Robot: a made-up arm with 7 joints.
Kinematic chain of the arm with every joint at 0, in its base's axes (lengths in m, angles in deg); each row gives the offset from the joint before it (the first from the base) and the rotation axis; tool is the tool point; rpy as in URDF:
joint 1: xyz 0 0 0.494 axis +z
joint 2: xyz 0 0 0 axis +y
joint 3: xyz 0 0 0.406 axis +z
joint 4: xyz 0.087 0 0 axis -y
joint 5: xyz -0.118 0 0.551 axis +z
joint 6: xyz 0 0 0 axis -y
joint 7: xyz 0.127 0 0 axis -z
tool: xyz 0 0 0 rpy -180 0 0
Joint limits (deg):
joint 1: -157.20..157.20
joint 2: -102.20..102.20
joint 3: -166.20..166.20
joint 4: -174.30..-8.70
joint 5: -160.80..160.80
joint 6: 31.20..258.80
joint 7: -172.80..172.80
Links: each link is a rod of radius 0.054 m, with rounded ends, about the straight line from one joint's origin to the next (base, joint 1, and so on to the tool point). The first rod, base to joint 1, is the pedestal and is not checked.
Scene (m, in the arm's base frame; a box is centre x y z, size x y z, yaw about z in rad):
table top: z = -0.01
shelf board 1: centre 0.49 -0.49 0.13 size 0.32 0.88 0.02 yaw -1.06
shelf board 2: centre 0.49 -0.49 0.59 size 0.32 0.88 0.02 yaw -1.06
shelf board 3: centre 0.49 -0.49 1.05 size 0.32 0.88 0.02 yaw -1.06
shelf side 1: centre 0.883 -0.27 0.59 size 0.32 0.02 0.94 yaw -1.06
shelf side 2: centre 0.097 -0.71 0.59 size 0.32 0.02 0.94 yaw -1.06
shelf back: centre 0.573 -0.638 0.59 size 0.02 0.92 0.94 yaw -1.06
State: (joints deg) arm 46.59 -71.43 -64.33 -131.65 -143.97 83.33 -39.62
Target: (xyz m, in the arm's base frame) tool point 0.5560 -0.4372 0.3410
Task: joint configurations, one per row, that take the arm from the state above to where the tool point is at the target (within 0.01 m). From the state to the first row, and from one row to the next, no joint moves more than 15 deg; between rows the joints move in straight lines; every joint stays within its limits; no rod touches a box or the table.
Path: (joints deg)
1: 41.58 -77.83 -58.47 -142.25 -143.97 86.58 -39.62
2: 36.58 -84.23 -52.61 -152.85 -143.97 89.82 -39.62
3: 38.31 -82.18 -65.70 -156.06 -143.64 88.76 -39.62
4: 40.04 -80.13 -78.79 -159.26 -143.31 87.70 -39.62
5: 41.77 -78.07 -91.88 -162.46 -142.98 86.64 -39.62
6: 43.50 -76.02 -104.97 -165.67 -142.65 85.58 -39.62
7: 50.02 -78.38 -104.13 -152.50 -142.83 83.30 -39.62
8: 56.55 -80.74 -103.30 -139.34 -143.02 81.01 -39.62
9: 63.07 -83.10 -102.46 -126.17 -143.20 78.73 -39.62

